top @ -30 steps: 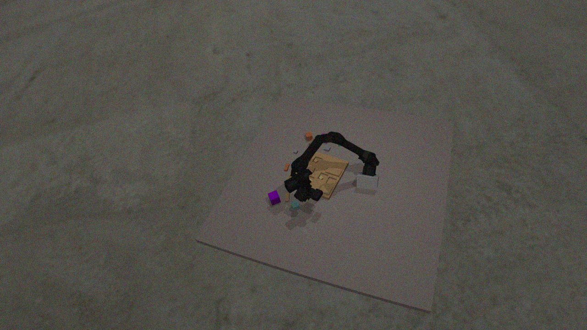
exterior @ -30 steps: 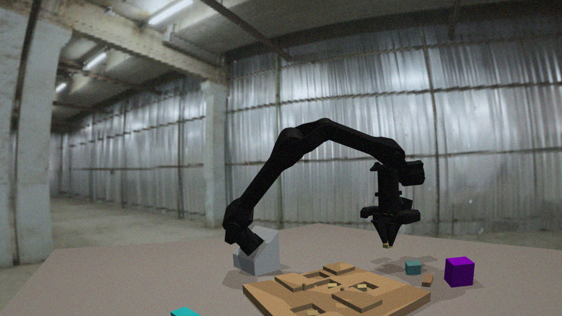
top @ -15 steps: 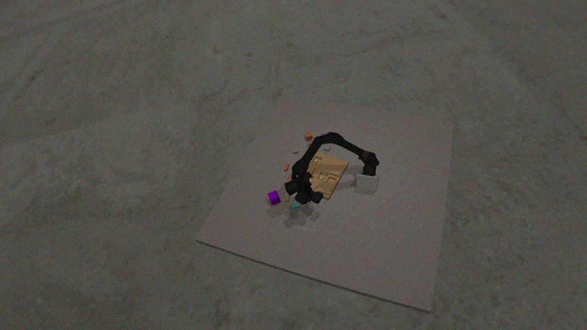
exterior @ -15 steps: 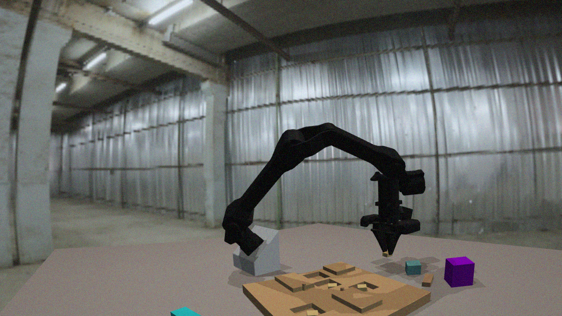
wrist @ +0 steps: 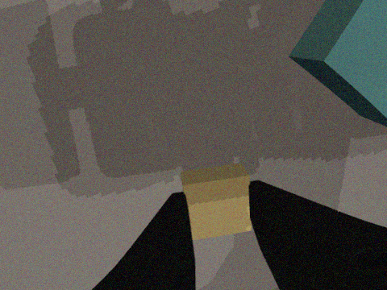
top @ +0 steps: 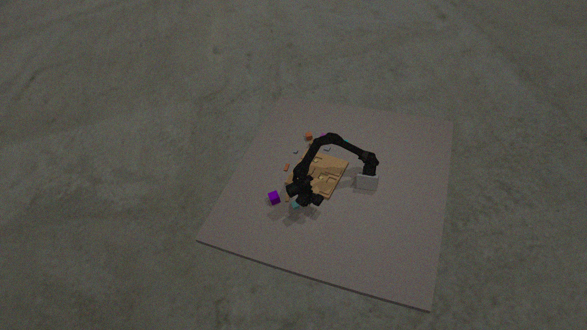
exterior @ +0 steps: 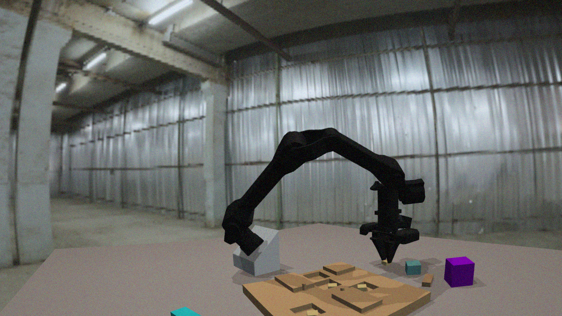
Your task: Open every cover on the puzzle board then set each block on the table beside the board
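The light blue block lies 70 mm ahead of my gripper tip, 30 mm to the left of it and 10 mm below it. From my gripper tip the other things lie so: brown block (430 mm to the right, 160 mm ahead); then purple cube (200 mm ahead, 40 mm to the left); then orange piece (140 mm ahead, 20 mm below).
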